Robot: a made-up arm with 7 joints.
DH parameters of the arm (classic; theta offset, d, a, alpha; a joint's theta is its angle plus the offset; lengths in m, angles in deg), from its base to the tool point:
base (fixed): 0 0.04 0 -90
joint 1: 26.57 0 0.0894 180
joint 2: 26.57 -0.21 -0.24 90
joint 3: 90 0.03 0.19 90
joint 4: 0 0.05 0.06 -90
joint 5: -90 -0.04 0.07 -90
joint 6: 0 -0.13 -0.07 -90
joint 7: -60.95 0 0.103 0
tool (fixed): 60.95 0.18 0 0
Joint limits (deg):
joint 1: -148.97..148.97
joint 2: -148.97..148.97
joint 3: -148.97..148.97
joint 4: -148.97..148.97
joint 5: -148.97..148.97
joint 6: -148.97..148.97
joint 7: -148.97..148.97
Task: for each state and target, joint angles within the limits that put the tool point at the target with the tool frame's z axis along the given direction. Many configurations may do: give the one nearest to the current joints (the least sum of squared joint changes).
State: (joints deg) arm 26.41 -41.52 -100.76 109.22 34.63 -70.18 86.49
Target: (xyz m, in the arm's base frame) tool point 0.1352 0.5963 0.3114 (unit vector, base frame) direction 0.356 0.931 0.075
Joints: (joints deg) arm 6.32 -62.46 -148.97 61.58 10.35 -25.89 110.92
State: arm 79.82 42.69 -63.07 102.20 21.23 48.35 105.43
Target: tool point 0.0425 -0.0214 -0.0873 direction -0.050 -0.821 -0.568
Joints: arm 92.84 51.63 -62.52 111.45 -17.49 36.95 109.12
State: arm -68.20 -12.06 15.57 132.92 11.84 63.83 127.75
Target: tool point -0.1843 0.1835 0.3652 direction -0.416 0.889 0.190
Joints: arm -23.14 -54.78 57.48 92.50 -3.49 95.32 148.97
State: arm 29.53 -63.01 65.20 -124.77 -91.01 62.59 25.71
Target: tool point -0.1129 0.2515 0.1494 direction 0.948 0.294 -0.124
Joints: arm 5.20 -32.83 70.05 -120.47 -90.30 59.57 38.80
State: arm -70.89 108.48 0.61 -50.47 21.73 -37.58 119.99
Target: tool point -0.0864 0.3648 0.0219 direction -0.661 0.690 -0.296
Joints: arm -9.46 80.23 -37.41 -89.00 74.34 -42.16 99.37
